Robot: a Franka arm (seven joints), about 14 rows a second.
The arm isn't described. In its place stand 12 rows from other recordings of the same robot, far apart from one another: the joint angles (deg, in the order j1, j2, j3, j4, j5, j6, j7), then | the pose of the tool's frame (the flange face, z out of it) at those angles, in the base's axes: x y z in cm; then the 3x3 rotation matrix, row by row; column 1 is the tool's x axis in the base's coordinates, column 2 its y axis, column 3 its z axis.
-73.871 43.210 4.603 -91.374 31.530 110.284 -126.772 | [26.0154 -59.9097 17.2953], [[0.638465 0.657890 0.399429], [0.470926 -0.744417 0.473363], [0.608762 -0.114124 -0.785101]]
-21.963 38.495 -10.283 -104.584 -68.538 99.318 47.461 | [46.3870 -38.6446 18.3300], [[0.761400 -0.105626 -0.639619], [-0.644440 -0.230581 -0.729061], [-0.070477 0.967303 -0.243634]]
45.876 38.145 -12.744 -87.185 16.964 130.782 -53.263 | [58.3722 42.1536 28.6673], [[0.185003 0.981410 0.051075], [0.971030 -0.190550 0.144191], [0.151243 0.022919 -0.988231]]
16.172 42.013 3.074 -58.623 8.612 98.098 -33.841 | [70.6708 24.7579 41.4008], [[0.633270 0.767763 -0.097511], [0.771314 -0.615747 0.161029], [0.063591 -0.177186 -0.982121]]
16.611 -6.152 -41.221 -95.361 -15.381 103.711 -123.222 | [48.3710 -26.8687 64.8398], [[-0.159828 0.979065 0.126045], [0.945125 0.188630 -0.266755], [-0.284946 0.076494 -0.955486]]
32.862 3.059 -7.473 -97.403 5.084 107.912 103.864 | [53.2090 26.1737 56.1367], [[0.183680 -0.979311 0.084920], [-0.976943 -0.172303 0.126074], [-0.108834 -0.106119 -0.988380]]
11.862 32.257 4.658 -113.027 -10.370 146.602 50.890 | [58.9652 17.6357 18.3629], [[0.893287 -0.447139 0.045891], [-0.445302 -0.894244 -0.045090], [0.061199 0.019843 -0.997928]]
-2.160 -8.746 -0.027 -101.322 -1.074 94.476 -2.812 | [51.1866 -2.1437 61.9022], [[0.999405 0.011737 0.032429], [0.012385 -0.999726 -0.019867], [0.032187 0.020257 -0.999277]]
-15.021 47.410 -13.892 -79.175 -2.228 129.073 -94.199 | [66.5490 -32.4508 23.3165], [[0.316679 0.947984 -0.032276], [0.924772 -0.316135 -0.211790], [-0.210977 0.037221 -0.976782]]
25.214 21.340 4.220 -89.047 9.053 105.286 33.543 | [57.0601 32.9685 42.8317], [[0.978346 -0.131361 -0.159947], [-0.113748 -0.986863 0.114726], [-0.172917 -0.094048 -0.980436]]
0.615 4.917 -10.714 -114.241 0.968 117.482 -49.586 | [56.1166 -9.7268 41.7021], [[0.776291 0.629777 -0.027436], [0.630093 -0.776510 0.003912], [-0.018841 -0.020324 -0.999616]]
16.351 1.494 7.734 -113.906 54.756 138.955 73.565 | [54.4040 24.6019 49.5278], [[0.190820 -0.948204 0.253962], [-0.709244 0.045686 0.703482], [-0.678647 -0.314359 -0.663790]]
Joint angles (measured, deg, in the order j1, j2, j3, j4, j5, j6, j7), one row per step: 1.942, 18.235, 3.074, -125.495, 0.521, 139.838, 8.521; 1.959, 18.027, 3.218, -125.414, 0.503, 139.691, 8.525; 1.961, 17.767, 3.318, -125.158, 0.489, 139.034, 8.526; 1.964, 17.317, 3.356, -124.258, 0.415, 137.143, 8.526; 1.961, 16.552, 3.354, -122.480, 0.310, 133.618, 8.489; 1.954, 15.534, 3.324, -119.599, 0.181, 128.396, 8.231; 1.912, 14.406, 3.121, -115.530, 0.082, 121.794, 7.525; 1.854, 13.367, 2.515, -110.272, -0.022, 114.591, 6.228
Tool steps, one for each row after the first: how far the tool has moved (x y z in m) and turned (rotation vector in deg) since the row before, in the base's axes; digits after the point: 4 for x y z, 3 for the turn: 0.0005, 0.0016, 0.0023, 0.036, -0.142, 0.166; 0.0007, 0.0010, 0.0033, 0.000, 0.140, 0.118; 0.0027, 0.0006, 0.0077, -0.095, 0.533, 0.124; 0.0051, 0.0003, 0.0146, -0.178, 0.968, 0.157; 0.0077, 0.0001, 0.0231, -0.228, 1.303, 0.368; 0.0097, -0.0019, 0.0320, -0.208, 1.384, 0.577; 0.0114, -0.0061, 0.0408, -0.154, 0.888, 0.724
